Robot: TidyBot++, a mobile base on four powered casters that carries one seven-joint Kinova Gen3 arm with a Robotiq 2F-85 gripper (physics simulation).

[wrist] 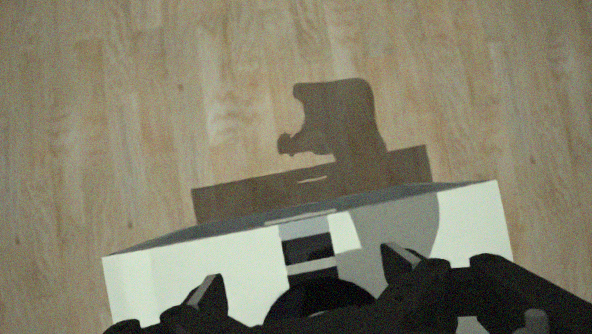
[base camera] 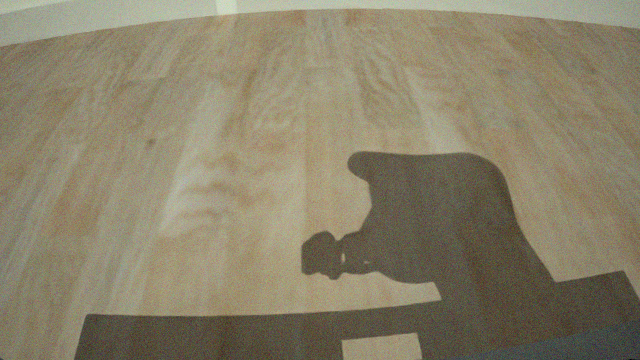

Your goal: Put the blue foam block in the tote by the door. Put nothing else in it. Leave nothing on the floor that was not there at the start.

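Places are measured from the arm's base along level axes (x ahead, y left, z up), in centimetres.
Where they show: gripper, fingertip midpoint: (wrist: 304, 276).
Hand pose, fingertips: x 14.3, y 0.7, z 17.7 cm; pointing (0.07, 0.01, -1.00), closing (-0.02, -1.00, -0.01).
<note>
After its pixels a point has its place.
My gripper (wrist: 304, 276) {x 14.3, y 0.7, z 17.7 cm} is open, its two dark fingers standing wide apart low in the wrist view, above the white top of my own base. No object shows between the fingers. The blue foam block, the tote and the door do not show in either view.
Wood floor (base camera: 250, 125) {x 52.4, y 9.1, z -39.7 cm} (wrist: 150, 100) {x 48.6, y 32.8, z -39.7 cm} stretches ahead, with the shadow (base camera: 440, 215) {x 34.1, y -14.2, z -39.7 cm} (wrist: 340, 120) {x 33.7, y -14.9, z -39.7 cm} of my arm and base on it. A pale wall (base camera: 400, 4) {x 94.1, y -23.0, z -38.5 cm} runs along the top of the base camera view. The white base top (wrist: 210, 260) fills the lower wrist view.
</note>
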